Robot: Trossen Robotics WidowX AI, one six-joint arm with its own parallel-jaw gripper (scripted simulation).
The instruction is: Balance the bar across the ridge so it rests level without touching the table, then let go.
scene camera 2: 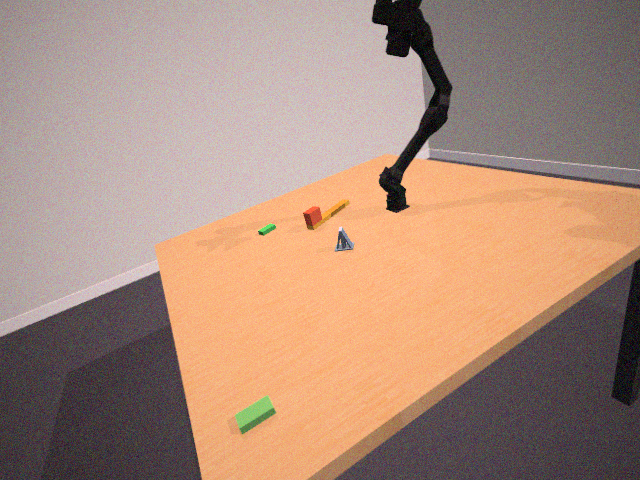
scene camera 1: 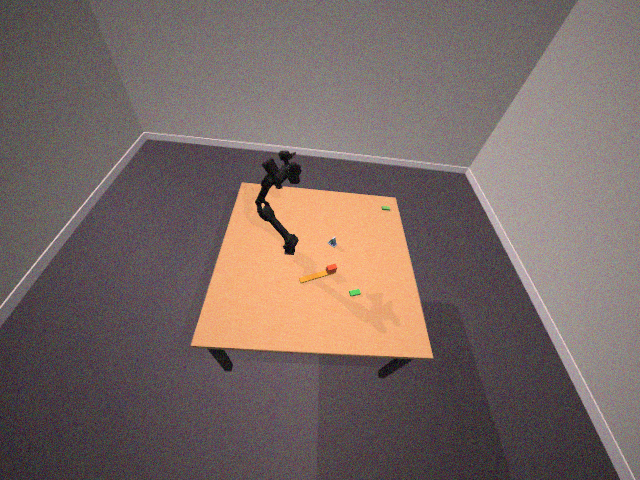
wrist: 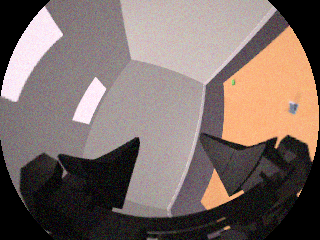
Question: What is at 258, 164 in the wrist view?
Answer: My gripper.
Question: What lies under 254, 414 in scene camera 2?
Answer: A green block.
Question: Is my gripper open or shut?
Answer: Open.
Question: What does my gripper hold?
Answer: Nothing.
